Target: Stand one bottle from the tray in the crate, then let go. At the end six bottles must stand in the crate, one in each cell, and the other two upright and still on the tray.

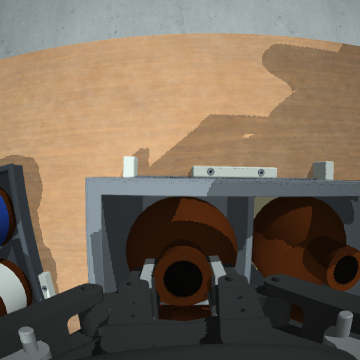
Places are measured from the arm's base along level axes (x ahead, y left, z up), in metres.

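Pixels of known places: gripper, fingertip midpoint: [182, 273].
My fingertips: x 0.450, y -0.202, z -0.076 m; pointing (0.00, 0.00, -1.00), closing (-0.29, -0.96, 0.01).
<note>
For each thing: its middle in the pictures, then the offset to it from my fingertips. "pt": a spot on its surface instead. Level surfaces: height alone.
- grey crate at the middle of its body: [238, 342] dy -0.018, dx -0.096, dz -0.054 m
- second brown bottle at the middle of its body: [295, 241] dy -0.086, dx -0.027, dz -0.056 m
- dark tray at the middle of its body: [7, 288] dy +0.215, dx -0.007, dz -0.129 m
- blue-banded bottle at a spot on its surface: [4, 217] pt dy +0.164, dx +0.070, dz -0.106 m
- white-banded bottle at a spot on its surface: [14, 287] pt dy +0.181, dx -0.002, dz -0.099 m
- crate's divider at the middle of its body: [231, 322] dy -0.018, dx -0.096, dz -0.090 m
- pale bar with two screws, body centre: [232, 171] dy -0.068, dx +0.037, dz -0.126 m
- wooden table at its surface level: dz -0.141 m
My gripper [182, 273] is shut on the neck of a brown bottle [200, 230] at the lower middle. This bottle is upright, its body down inside the back left cell of the grey crate [150, 186], with the cell walls around it. Its base is hidden, so I cannot tell whether it touches the crate floor. A second brown bottle [287, 235] stands in the cell to the right. Brown parts of bottles show lower down, mostly hidden by the gripper. On the dark tray [25, 220] at the left edge, a blue-banded bottle [4, 217] and a white-banded bottle [14, 287] show in part.
The crate's divider [244, 235] stands right of the held bottle. Pale blocks [130, 166] [323, 170] and a pale bar with two screws [235, 172] are along the crate's back side. The wooden table [125, 100] extends behind and between crate and tray, with a grey floor [150, 15] beyond.
</note>
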